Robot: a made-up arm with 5 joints.
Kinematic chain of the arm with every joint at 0, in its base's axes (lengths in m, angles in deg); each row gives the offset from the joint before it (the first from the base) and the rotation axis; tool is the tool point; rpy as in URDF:
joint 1: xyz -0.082 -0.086 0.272 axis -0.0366 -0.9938 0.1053
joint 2: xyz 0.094 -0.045 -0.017 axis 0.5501 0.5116 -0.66
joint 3: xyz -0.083 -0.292 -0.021 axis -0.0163 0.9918 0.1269
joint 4: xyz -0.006 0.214 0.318 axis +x
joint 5: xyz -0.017 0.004 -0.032 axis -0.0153 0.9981 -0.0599
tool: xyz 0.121 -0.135 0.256 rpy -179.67 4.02 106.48
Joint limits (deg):
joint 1: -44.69..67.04
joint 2: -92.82..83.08
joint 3: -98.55..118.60
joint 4: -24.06..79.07
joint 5: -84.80..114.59
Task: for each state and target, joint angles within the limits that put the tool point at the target. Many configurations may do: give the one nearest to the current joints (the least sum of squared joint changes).
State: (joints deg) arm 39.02 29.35 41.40 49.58 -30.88
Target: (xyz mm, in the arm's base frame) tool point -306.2 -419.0 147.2
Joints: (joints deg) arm 67.04 37.26 -11.24 76.37 -52.01
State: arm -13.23 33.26 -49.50 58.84 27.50
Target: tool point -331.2 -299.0 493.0
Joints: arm -6.56 49.82 -87.12 72.86 18.34
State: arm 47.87 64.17 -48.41 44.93 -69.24
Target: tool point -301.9 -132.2 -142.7
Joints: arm 67.04 42.63 -75.24 34.46 -69.35
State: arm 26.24 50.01 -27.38 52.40 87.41
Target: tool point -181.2 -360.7 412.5
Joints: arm 49.33 57.09 -61.18 36.14 85.76
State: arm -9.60 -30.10 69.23 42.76 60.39
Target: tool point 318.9 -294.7 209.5
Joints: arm -4.70 -12.25 60.96 40.70 38.47
